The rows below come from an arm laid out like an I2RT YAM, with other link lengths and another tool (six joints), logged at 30 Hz.
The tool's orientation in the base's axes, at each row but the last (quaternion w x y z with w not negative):
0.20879, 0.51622, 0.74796, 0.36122
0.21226, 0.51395, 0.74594, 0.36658
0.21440, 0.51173, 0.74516, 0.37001
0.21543, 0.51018, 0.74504, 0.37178
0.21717, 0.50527, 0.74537, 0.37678
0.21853, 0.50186, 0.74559, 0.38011
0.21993, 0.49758, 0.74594, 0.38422
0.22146, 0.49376, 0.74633, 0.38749
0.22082, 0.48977, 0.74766, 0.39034
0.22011, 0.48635, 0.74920, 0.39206
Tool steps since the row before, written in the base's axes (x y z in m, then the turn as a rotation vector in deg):
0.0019, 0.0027, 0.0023, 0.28, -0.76, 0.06
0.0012, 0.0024, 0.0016, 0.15, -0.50, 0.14
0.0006, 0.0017, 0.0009, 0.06, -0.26, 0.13
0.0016, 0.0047, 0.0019, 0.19, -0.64, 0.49
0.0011, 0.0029, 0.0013, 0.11, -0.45, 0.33
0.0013, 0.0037, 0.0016, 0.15, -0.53, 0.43
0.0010, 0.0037, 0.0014, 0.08, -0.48, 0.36
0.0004, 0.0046, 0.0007, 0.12, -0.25, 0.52
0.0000, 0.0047, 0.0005, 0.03, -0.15, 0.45
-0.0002, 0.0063, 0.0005, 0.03, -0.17, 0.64
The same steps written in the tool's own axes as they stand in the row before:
0.0019, 0.0035, 0.0007, -0.80, 0.06, -0.09
0.0019, 0.0024, 0.0006, -0.51, 0.10, -0.15
0.0014, 0.0014, 0.0004, -0.25, 0.08, -0.13
0.0038, 0.0034, 0.0015, -0.63, 0.36, -0.39
0.0023, 0.0023, 0.0010, -0.44, 0.23, -0.28
0.0030, 0.0028, 0.0012, -0.52, 0.32, -0.34
0.0030, 0.0025, 0.0012, -0.45, 0.23, -0.33
0.0041, 0.0018, 0.0015, -0.25, 0.43, -0.32
0.0043, 0.0014, 0.0014, -0.12, 0.34, -0.30
0.0058, 0.0017, 0.0019, -0.13, 0.49, -0.42

